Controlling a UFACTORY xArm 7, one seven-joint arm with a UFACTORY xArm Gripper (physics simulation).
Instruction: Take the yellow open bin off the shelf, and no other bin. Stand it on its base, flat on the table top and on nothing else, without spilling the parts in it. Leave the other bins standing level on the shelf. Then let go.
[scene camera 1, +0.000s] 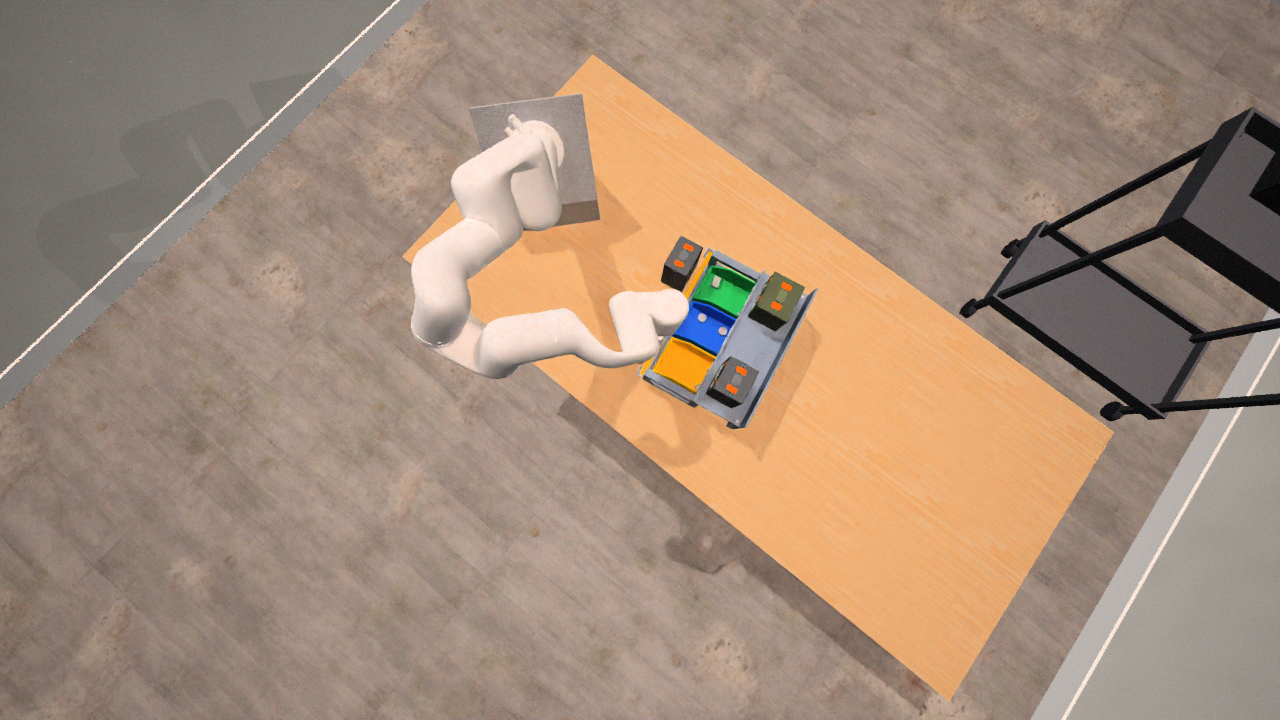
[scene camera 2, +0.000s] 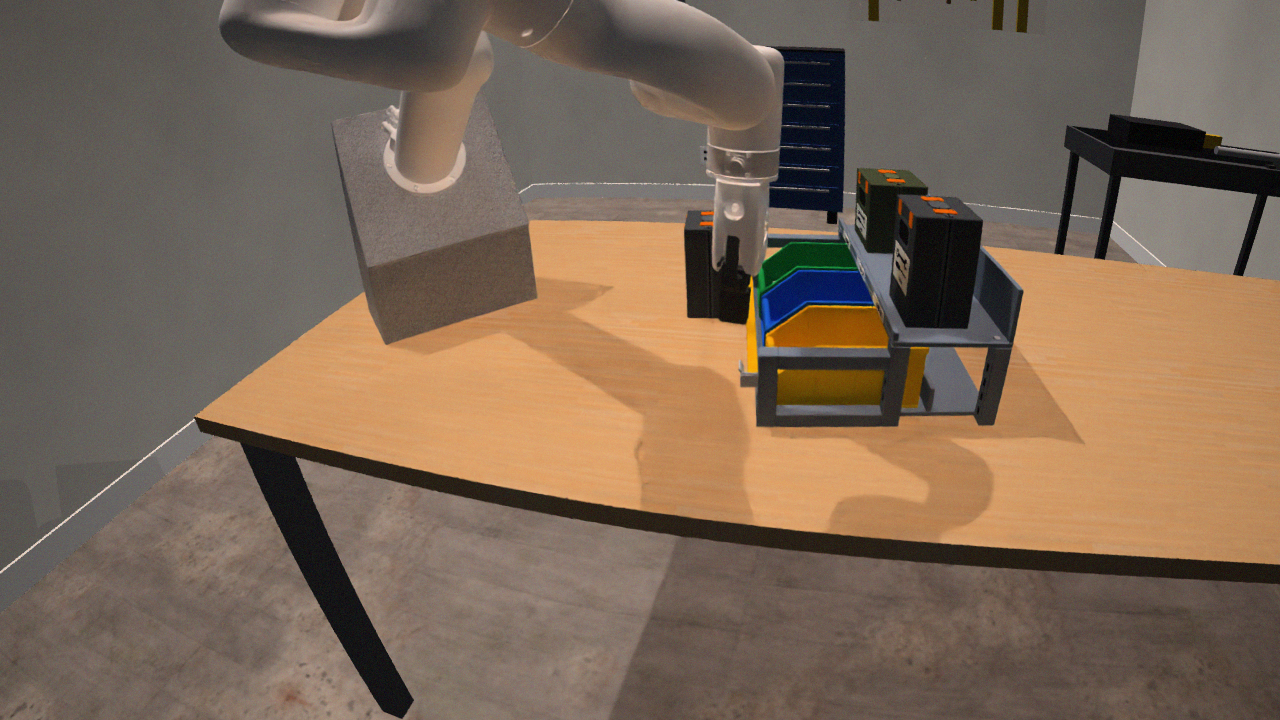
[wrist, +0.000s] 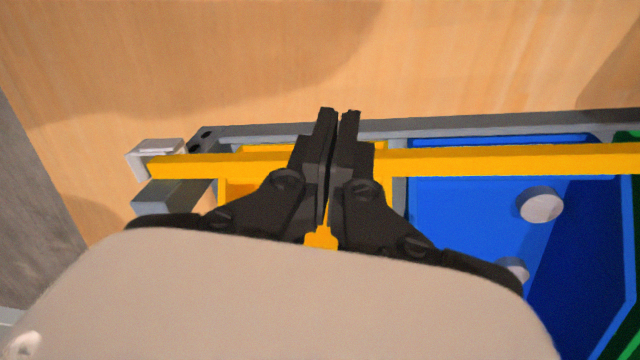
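Pixels of known places: gripper, fingertip midpoint: (scene camera 2: 733, 320) (wrist: 338, 138); arm's base, origin of the base link: (scene camera 2: 424, 159).
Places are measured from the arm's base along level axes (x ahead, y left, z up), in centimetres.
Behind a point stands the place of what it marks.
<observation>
The yellow bin (scene camera 1: 685, 365) {x 57.3, y -17.9, z -23.0 cm} (scene camera 2: 827, 386) {x 57.4, y -23.8, z -20.5 cm} (wrist: 239, 192) {x 53.1, y -23.9, z -20.6 cm} stands in the lower level of the grey shelf (scene camera 1: 753, 347) {x 68.6, y -6.3, z -13.7 cm} (scene camera 2: 889, 385) {x 63.7, y -26.0, z -18.6 cm} (wrist: 450, 124) {x 48.5, y -11.1, z -22.6 cm}, at the end of the row. The blue bin (scene camera 1: 700, 326) {x 54.6, y -6.7, z -22.9 cm} (scene camera 2: 819, 293) {x 56.7, y -2.9, z -18.9 cm} (wrist: 450, 220) {x 56.1, y -9.5, z -22.9 cm} stands beside it, holding round parts, then the green bin (scene camera 1: 729, 288) {x 55.2, y 6.7, z -22.9 cm} (scene camera 2: 810, 257) {x 55.6, y 8.3, z -18.0 cm}. A yellow bar (scene camera 2: 751, 344) {x 48.9, y -21.3, z -17.3 cm} (wrist: 500, 160) {x 47.5, y -10.0, z -17.3 cm} runs across the front of the bins. My gripper (scene camera 2: 734, 317) {x 46.5, y -16.9, z -16.7 cm} (wrist: 338, 138) {x 46.5, y -16.9, z -16.7 cm} is shut and empty, pointing down near the bar; I cannot tell whether it touches it. The arm hides it in the first scene view. The fingers partly hide the yellow bin in the wrist view.
A black case (scene camera 1: 682, 261) {x 42.0, y 1.0, z -10.8 cm} (scene camera 2: 698, 268) {x 40.3, y -2.1, z -16.4 cm} stands on the table (scene camera 1: 895, 492) {x 120.1, y -14.0, z -23.8 cm} (scene camera 2: 537, 429) {x 27.2, y -30.8, z -23.8 cm}, close to the gripper. A dark green case (scene camera 1: 780, 302) {x 67.1, y 3.3, z -4.0 cm} (scene camera 2: 881, 214) {x 64.7, y -0.4, z -8.2 cm} and another black case (scene camera 1: 733, 382) {x 68.1, y -19.2, z -1.5 cm} (scene camera 2: 935, 268) {x 67.7, y -22.6, z -6.9 cm} stand on the shelf's upper deck. The arm's grey base block (scene camera 2: 452, 282) {x 5.2, y -6.2, z -17.5 cm} is left.
</observation>
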